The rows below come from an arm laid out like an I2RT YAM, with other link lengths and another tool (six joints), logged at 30 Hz.
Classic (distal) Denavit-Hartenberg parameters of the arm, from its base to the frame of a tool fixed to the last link. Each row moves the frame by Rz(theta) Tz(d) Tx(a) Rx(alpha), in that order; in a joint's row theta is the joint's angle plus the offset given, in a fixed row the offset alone. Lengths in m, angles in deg.
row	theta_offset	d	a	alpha
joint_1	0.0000	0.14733	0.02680	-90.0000
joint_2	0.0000	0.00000	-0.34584	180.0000
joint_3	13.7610	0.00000	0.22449	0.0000
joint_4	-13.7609	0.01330	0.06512	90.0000
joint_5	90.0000	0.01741	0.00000	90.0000
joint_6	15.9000	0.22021	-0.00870	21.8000
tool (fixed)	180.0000	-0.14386	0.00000	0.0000
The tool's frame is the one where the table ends.
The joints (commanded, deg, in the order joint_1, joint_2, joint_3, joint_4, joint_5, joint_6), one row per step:
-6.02, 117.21, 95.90, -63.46, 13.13, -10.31
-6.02, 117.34, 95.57, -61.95, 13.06, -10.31
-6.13, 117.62, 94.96, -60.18, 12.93, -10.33
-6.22, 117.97, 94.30, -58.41, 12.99, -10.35
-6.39, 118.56, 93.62, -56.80, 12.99, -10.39
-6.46, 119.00, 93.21, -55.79, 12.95, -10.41
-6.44, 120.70, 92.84, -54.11, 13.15, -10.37
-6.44, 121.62, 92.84, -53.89, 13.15, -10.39
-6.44, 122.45, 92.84, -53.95, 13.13, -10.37
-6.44, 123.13, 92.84, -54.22, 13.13, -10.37
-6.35, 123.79, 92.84, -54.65, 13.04, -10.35
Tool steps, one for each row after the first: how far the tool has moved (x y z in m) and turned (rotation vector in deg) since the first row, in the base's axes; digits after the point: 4 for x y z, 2 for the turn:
0.0034, -0.0002, -0.0031, -0.04, -1.05, 0.01
0.0067, -0.0011, -0.0082, -0.01, -1.94, -0.07
0.0099, -0.0021, -0.0137, -0.15, -2.68, -0.15
0.0129, -0.0036, -0.0206, -0.20, -3.01, -0.28
0.0149, -0.0042, -0.0252, -0.18, -3.17, -0.32
0.0208, -0.0050, -0.0379, -0.33, -2.77, -0.36
0.0227, -0.0053, -0.0437, -0.25, -2.07, -0.34
0.0236, -0.0053, -0.0487, -0.14, -1.19, -0.36
0.0237, -0.0053, -0.0526, -0.03, -0.24, -0.36
0.0234, -0.0045, -0.0562, 0.18, 0.82, -0.28

